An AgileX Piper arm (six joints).
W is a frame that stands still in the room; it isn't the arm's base.
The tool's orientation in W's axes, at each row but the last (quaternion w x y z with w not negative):
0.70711, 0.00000, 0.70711, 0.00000
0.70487, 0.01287, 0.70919, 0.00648
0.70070, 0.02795, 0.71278, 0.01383
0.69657, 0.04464, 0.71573, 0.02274
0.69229, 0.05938, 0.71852, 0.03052
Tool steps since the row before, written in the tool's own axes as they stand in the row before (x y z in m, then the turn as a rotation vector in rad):
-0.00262, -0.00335, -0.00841, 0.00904, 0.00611, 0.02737
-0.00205, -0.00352, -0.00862, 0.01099, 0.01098, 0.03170
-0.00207, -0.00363, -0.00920, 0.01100, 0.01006, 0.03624
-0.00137, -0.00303, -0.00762, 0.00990, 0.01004, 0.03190
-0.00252, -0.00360, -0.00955, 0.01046, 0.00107, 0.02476
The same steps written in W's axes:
-0.00841, -0.00335, 0.00262, 0.02737, 0.00611, -0.00904
-0.00864, -0.00350, 0.00201, 0.03173, 0.01099, -0.01088
-0.00924, -0.00357, 0.00201, 0.03625, 0.00999, -0.01103
-0.00768, -0.00292, 0.00129, 0.03194, 0.00999, -0.00981
-0.00960, -0.00352, 0.00242, 0.02441, 0.00145, -0.01121

